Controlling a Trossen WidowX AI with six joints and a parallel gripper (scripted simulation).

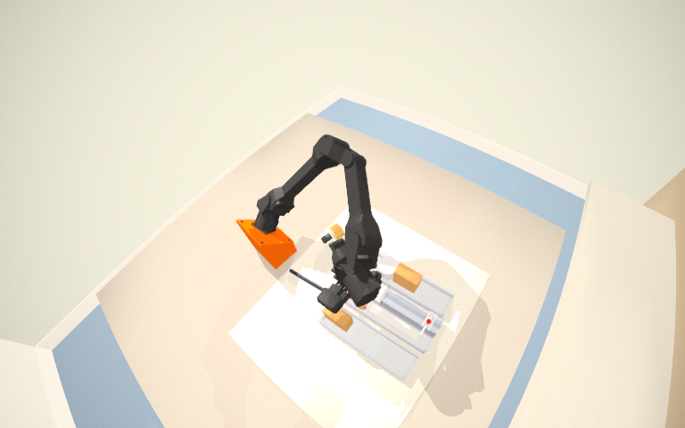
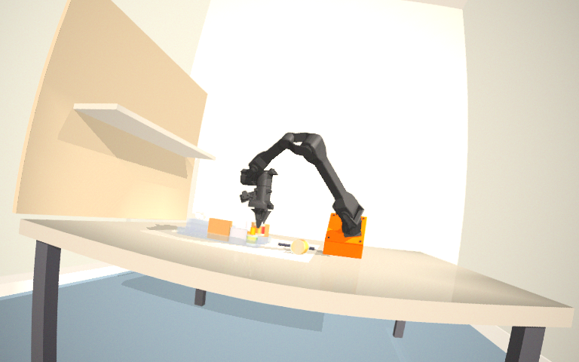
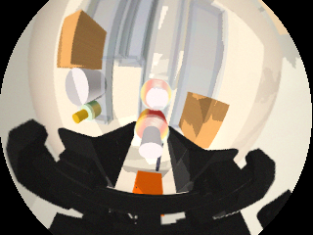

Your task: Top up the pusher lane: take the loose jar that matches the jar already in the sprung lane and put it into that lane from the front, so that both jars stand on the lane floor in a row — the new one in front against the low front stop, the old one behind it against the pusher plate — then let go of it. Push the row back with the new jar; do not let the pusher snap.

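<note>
My gripper tip is now 150 mm past the dark rod, 30 mm to the left of it and 50 mm above it.
</note>
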